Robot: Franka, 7 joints.
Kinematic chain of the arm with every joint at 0, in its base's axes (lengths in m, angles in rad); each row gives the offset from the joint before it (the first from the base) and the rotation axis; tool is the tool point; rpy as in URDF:
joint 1: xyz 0 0 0.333 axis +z
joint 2: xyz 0 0 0 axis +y
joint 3: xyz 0 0 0.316 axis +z
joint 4: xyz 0.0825 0 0 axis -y
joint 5: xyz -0.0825 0 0.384 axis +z
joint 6: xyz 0 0 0 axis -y
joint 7: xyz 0.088 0 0 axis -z
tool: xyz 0 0 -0.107 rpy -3.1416 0 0
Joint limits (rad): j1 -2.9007..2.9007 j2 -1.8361..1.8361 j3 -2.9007..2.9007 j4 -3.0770..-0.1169 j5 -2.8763..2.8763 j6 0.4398..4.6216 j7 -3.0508..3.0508
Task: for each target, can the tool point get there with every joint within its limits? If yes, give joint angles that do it. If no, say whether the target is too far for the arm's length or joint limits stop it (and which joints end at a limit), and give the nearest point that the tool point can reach.
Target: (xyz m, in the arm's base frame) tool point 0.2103 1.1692 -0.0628
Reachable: no: too far | nearest point 0.1441 0.8011 0.0618 | short by 0.394 m
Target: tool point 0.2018 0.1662 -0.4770
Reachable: no: joint limits stop it (at a limit: joint 2) | nearest point 0.2048 0.1687 -0.3605 | short by 0.117 m
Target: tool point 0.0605 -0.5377 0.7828
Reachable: yes | joints -0.3130 -0.0282 -0.9908 -1.3196 -0.7829 1.6109 2.4289
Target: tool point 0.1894 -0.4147 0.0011
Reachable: yes | joints 0.8670 -1.5570 -2.0241 -2.1467 -1.9509 1.2523 1.7873
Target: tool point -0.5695 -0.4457 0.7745
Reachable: yes | joints -1.9414 0.9338 -1.5372 -0.7571 -0.1567 2.5657 -0.6369
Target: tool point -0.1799 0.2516 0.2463
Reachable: yes | joints 0.1730 0.0948 2.3327 -2.7475 2.0428 3.4253 0.3448
